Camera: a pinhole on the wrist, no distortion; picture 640 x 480 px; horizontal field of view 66.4 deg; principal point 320.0 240.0 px. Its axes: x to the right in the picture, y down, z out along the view. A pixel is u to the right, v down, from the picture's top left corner.
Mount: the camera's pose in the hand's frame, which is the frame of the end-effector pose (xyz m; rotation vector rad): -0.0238 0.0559 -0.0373 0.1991 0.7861 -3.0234
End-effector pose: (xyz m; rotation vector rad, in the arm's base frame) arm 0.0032 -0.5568 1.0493 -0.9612 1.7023 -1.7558
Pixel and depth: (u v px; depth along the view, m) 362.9 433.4 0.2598
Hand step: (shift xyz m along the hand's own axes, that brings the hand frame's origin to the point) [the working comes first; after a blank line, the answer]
In the camera's frame: 0.0228 0.1027 0.2598

-0.0732 -0.1596 0.1350
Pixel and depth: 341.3 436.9 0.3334
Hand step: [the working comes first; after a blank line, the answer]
In the camera's frame: 0.0145 0.1342 0.3334

-0.0725 -0.2231 0.1845
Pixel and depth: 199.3 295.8 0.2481
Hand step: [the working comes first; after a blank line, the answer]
In the camera's frame: -0.0612 0.0283 0.2481

0.0084 -0.0907 0.1715
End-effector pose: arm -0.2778 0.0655 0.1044 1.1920 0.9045 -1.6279
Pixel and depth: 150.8 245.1 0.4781
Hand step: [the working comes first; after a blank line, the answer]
In the camera's frame: -0.1654 0.0050 0.4781

0.0831 -0.1842 0.3950
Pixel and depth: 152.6 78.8 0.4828
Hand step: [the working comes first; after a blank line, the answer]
In the camera's frame: -0.1653 -0.1592 0.4828

0.0754 -0.0431 0.4786
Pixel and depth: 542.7 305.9 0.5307
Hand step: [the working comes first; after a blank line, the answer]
In the camera's frame: 0.2417 0.0715 0.5307

-0.3241 -0.2593 0.3571
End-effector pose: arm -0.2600 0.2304 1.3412 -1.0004 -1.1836 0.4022
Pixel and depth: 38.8 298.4 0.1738
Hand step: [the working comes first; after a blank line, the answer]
In the camera's frame: -0.0999 0.0208 0.1738

0.0554 -0.0488 0.1157
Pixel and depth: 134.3 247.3 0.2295
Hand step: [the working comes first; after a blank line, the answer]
In the camera's frame: -0.0872 0.0034 0.2295

0.0352 -0.0604 0.1707
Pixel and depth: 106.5 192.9 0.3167
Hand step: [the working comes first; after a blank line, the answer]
In the camera's frame: -0.1383 -0.0305 0.3167

0.0740 -0.0742 0.2690
